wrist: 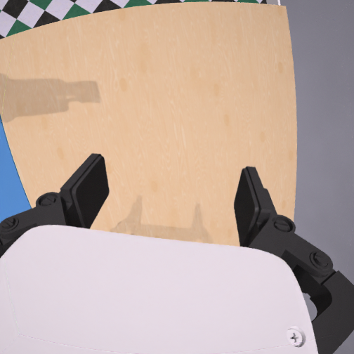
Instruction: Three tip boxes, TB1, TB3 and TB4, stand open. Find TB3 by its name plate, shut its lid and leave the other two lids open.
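My gripper [170, 179] is open and empty, its two black fingers spread wide above the light wooden table top. Its shadow falls on the wood between the fingers. The tip boxes TB1, TB3 and TB4, their lids and name plates do not show in the wrist view.
The wooden table top [190, 100] ends at an edge on the right, with grey floor [325, 125] beyond. A green, black and white checkered surface [100, 7] lies along the top left. A blue surface [11, 175] shows at the left edge. Another shadow falls on the wood at the upper left.
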